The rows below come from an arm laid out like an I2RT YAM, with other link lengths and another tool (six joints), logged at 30 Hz.
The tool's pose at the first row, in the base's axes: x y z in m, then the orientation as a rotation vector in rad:
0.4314, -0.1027, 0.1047, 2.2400, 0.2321, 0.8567
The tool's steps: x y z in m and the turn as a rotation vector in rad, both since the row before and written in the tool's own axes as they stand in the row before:
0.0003, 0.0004, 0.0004, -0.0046, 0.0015, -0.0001
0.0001, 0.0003, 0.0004, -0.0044, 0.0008, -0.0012
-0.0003, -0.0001, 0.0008, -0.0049, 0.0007, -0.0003
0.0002, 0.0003, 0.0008, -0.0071, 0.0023, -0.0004
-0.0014, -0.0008, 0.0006, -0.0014, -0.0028, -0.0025
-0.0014, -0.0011, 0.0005, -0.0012, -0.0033, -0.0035
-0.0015, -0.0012, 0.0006, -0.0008, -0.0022, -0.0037
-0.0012, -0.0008, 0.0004, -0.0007, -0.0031, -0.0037
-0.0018, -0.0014, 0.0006, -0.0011, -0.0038, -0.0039
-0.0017, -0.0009, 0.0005, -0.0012, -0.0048, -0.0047
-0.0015, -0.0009, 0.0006, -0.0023, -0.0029, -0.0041
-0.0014, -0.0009, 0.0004, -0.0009, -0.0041, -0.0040
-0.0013, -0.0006, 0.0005, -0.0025, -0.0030, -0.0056
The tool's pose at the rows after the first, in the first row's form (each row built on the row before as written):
0.4319, -0.1031, 0.1049, 2.2351, 0.2307, 0.8581
0.4322, -0.1035, 0.1049, 2.2304, 0.2303, 0.8581
0.4325, -0.1040, 0.1043, 2.2255, 0.2286, 0.8584
0.4331, -0.1046, 0.1042, 2.2179, 0.2267, 0.8603
0.4325, -0.1049, 0.1026, 2.2169, 0.2274, 0.8557
0.4319, -0.1050, 0.1009, 2.2160, 0.2291, 0.8500
0.4312, -0.1051, 0.0990, 2.2150, 0.2317, 0.8455
0.4306, -0.1052, 0.0976, 2.2144, 0.2339, 0.8400
0.4297, -0.1053, 0.0954, 2.2137, 0.2358, 0.8336
0.4288, -0.1056, 0.0937, 2.2130, 0.2380, 0.8256
0.4281, -0.1059, 0.0920, 2.2107, 0.2400, 0.8200
0.4273, -0.1061, 0.0905, 2.2102, 0.2419, 0.8132
0.4266, -0.1065, 0.0892, 2.2073, 0.2454, 0.8067

